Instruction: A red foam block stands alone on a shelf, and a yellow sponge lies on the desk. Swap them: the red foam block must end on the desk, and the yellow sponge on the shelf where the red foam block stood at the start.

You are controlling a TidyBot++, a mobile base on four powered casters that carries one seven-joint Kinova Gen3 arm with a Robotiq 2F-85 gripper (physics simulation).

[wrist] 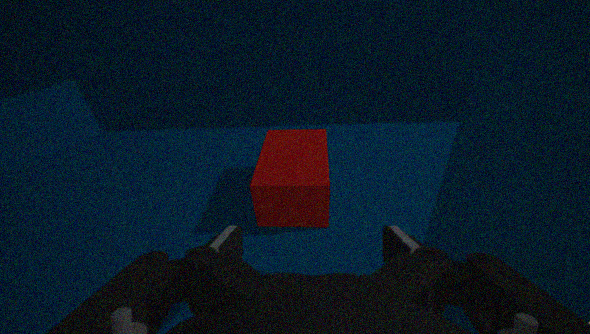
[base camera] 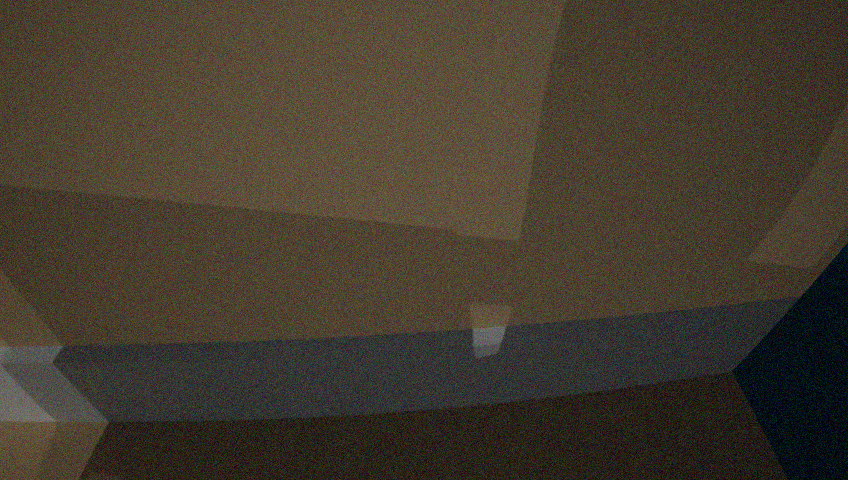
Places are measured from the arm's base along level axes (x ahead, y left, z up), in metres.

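Where they show: gripper, between the fingertips: (wrist: pixel 311 241).
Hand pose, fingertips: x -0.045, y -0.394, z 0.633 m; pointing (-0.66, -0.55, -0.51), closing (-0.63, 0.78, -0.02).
Note:
After its pixels a point has its place.
In the wrist view the red foam block (wrist: pixel 294 170) {x -0.087, y -0.444, z 0.639 m} rests on a blue surface (wrist: pixel 385 180) {x -0.174, y -0.401, z 0.594 m}, with its shadow to its left. My gripper (wrist: pixel 311 241) {x -0.045, y -0.394, z 0.633 m} is open, its two fingertips apart at the bottom of the view. The block lies ahead of the fingertips, a little left of the midline between them, and nothing is between the fingers. The yellow sponge does not show in either view. The gripper does not show in the base camera view.
The base camera view is dim and shows a broad brown surface (base camera: pixel 267 118) {x 0.274, y 0.067, z -0.147 m}, a grey band (base camera: pixel 297 374) {x 0.260, y 0.077, z -0.329 m} below it and a dark blue area (base camera: pixel 803 356) {x 0.274, y -0.292, z -0.318 m} at the right. Dark blue lies behind the block in the wrist view.

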